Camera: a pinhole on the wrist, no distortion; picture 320 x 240 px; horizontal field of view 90.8 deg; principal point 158.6 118.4 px. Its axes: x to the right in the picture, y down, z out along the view. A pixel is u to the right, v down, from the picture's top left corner.
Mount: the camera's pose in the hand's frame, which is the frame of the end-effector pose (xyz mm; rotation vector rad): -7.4 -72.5 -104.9 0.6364 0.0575 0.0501
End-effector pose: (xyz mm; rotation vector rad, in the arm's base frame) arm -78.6 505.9 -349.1 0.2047 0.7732 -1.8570
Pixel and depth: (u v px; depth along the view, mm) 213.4 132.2 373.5
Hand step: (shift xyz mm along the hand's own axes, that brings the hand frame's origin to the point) 146.8 -259.1 209.4
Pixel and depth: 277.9 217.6 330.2
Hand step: 258.3 -85.3 274.2
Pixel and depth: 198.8 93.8 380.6
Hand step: 117.3 -339.3 161.6
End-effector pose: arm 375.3 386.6 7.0 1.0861 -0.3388 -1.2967
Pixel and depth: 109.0 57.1 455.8
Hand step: -113.7 -493.9 161.1
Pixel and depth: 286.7 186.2 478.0
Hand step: 406.6 -165.7 386.2
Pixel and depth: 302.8 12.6 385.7
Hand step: 378.3 -486.0 37.3
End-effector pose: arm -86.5 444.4 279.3 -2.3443 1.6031 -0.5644
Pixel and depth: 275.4 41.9 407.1
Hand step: 327.0 -452.7 92.9
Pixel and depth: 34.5 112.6 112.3
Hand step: -87.6 -148.0 -13.8
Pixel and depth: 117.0 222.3 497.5
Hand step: -113.4 -112.5 494.4
